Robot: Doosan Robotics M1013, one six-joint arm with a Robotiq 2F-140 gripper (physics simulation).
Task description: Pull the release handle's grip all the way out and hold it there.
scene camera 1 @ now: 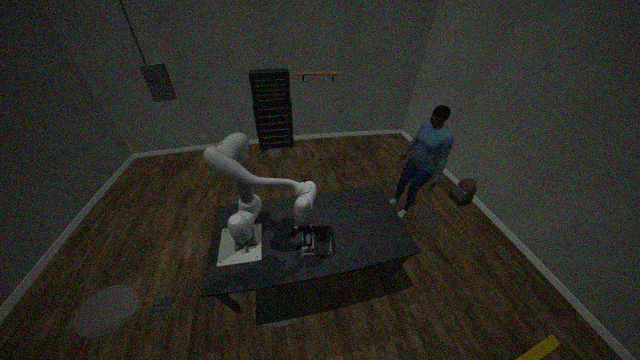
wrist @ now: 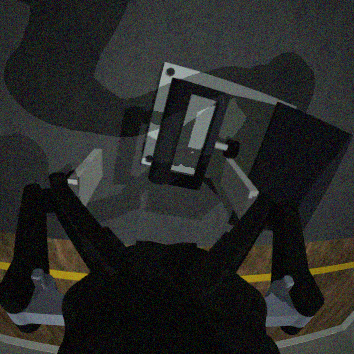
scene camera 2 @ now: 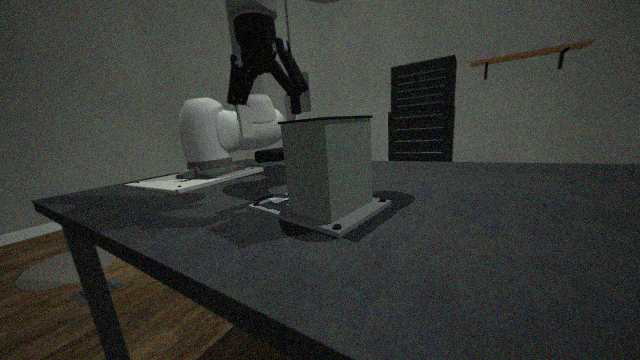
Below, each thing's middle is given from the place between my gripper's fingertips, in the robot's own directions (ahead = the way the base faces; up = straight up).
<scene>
My gripper is now 140 mm above the light base plate [scene camera 2: 278, 206], 100 mm short of it and 10 mm to the left of it.
</scene>
